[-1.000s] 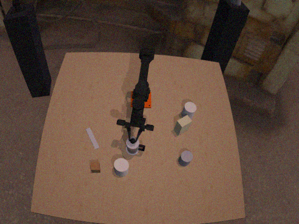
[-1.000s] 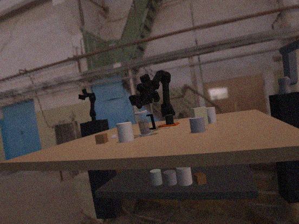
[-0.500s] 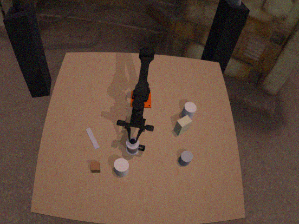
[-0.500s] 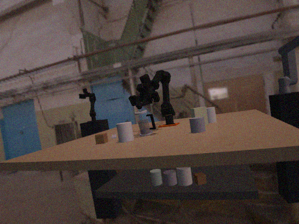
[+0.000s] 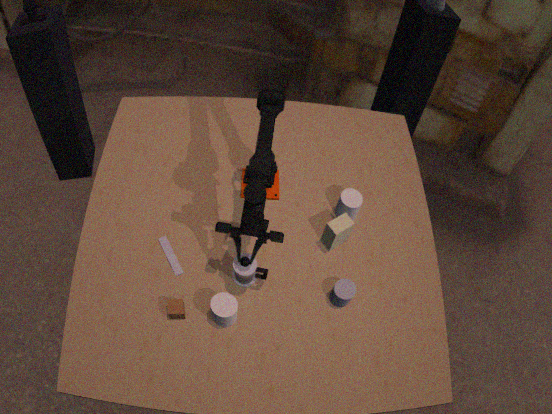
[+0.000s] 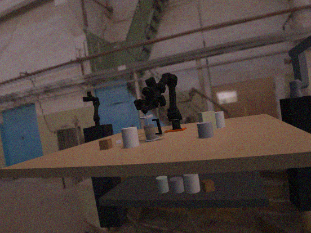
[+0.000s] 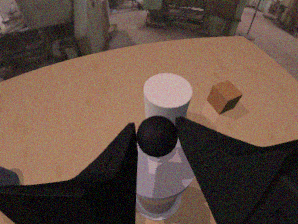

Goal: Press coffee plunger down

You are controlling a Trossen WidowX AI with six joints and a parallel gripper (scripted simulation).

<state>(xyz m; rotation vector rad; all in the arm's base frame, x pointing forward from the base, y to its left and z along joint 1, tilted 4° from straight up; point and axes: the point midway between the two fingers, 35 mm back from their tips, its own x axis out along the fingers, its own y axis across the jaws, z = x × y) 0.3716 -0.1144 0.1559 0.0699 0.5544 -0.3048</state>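
Now: gripper tip 80 mm above the coffee press, 20 mm to the right of it and 20 mm past it. From my gripper tip the other things lie so: pale block: 330 mm to the left, 130 mm behind, 110 mm below.
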